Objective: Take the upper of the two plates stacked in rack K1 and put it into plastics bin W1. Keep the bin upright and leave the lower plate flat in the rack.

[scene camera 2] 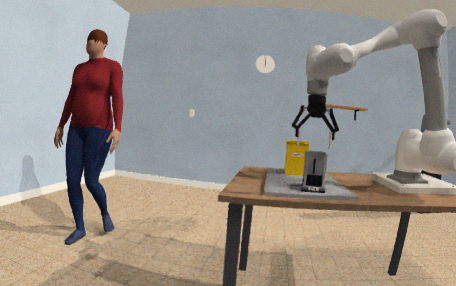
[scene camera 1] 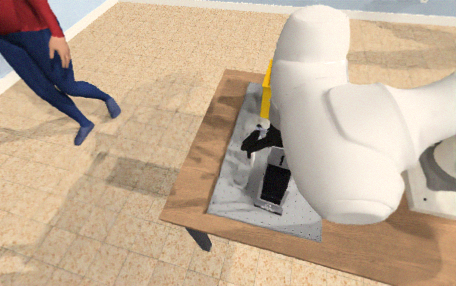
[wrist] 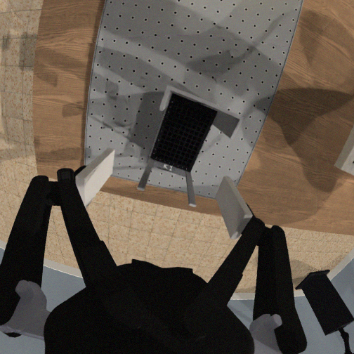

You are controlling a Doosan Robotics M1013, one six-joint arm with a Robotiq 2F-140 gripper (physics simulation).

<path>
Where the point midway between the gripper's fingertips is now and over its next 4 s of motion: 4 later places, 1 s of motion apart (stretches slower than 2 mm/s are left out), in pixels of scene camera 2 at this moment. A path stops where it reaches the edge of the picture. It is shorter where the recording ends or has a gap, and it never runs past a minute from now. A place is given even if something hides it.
The gripper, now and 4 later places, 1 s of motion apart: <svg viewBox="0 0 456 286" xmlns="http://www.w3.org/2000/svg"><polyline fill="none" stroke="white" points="314,147 313,153 312,160 312,170 311,174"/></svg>
</path>
